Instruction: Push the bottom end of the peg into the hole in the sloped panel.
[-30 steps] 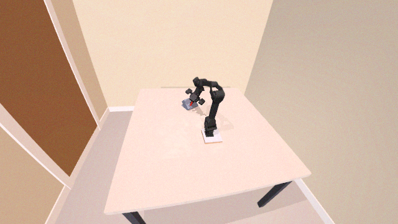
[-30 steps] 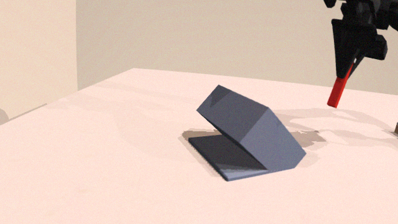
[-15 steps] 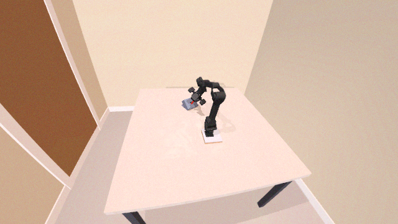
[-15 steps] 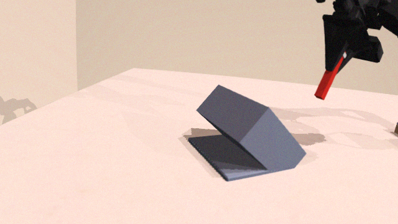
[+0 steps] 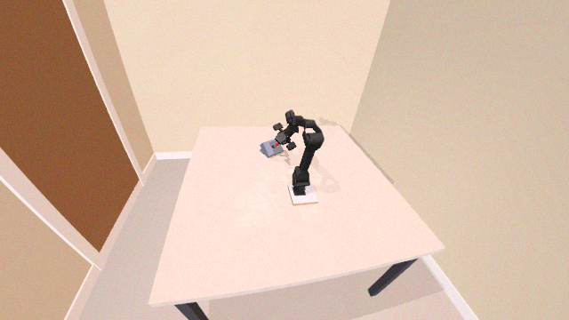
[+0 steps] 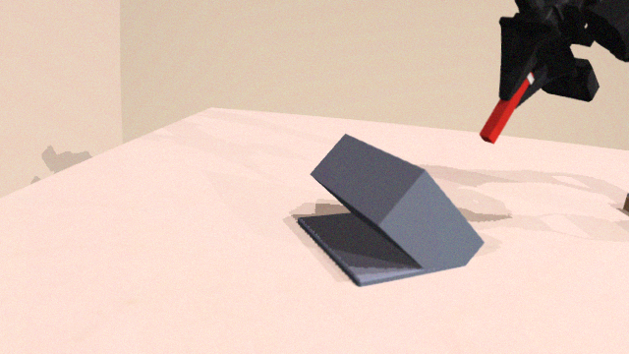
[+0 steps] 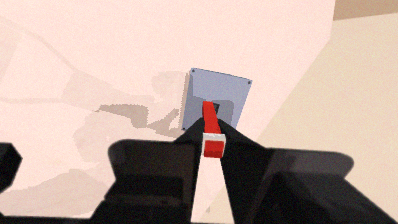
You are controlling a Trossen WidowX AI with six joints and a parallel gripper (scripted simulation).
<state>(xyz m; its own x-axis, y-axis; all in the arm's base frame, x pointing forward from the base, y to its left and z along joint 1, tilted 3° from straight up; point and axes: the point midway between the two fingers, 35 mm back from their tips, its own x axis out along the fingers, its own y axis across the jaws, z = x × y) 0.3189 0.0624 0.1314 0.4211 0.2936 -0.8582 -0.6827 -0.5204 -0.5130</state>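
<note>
My gripper tip is 10 cm short of the sloped grey-blue panel, 10 cm above it and 3 cm to the right of it. From my gripper tip the other things lie so: red peg: 1 cm behind, 1 cm above; then thin grey base plate: 14 cm below, 11 cm ahead, 4 cm to the left.
</note>
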